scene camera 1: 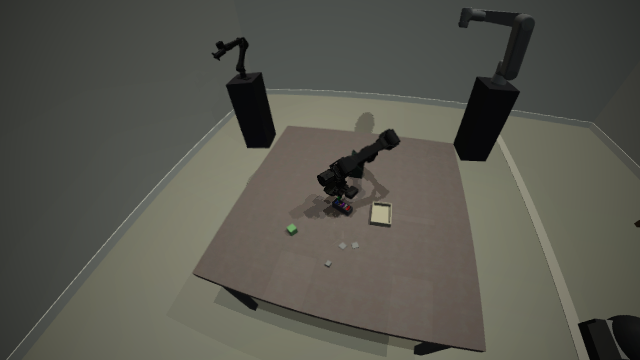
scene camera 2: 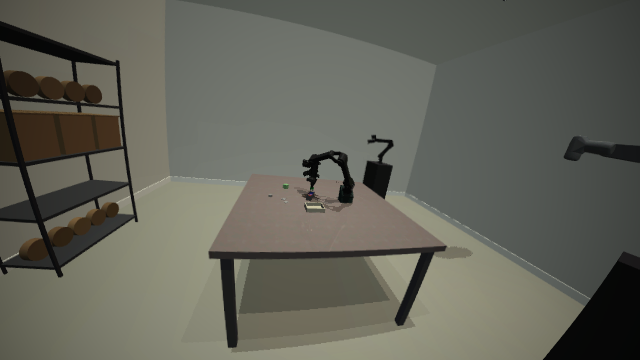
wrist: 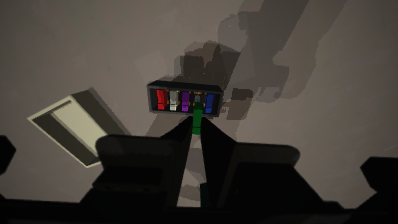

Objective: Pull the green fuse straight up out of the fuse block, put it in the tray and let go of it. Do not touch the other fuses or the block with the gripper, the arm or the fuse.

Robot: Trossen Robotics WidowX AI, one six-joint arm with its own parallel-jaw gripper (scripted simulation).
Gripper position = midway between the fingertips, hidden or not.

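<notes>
A tray (wrist: 75,122) is present, as is a green fuse, held by the gripper (wrist: 196,120).
</notes>
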